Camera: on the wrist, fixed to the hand. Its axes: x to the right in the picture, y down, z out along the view.
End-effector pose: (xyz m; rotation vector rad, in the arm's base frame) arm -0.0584 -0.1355 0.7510 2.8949 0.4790 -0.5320
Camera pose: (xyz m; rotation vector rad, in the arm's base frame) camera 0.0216 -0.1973 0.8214 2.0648 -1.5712 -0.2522
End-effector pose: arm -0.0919 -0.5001 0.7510 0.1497 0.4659 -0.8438
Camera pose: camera -0.0338 -0.4343 0.6646 0.2601 0.1935 0.7762
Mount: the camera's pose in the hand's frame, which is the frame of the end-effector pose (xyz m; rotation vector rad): 0.0274 0.0917 -0.0775 -0.1715 -0.0965 1.6238
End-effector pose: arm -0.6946 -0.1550 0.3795 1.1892 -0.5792 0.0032
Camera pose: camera -0.6658 -0.0597 0.4520 0.2875 -1.4510 1.2405
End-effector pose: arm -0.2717 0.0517 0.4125 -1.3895 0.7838 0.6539
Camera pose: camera -0.3360 -0.0189 0.3347 -0.5738 1.7544 2.0108
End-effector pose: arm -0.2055 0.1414 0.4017 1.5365 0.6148 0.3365
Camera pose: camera -0.2113 0.2235 0.4933 1.5557 -0.8727 1.4466
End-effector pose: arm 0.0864 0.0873 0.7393 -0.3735 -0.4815 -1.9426
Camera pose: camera 0.1561 -0.0061 0.6995 -0.6719 0.0307 -0.3764
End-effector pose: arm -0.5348 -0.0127 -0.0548 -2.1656 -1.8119 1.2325
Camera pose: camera -0.4153 0.0156 -0.0637 2.3111 -0.1947 -0.7278
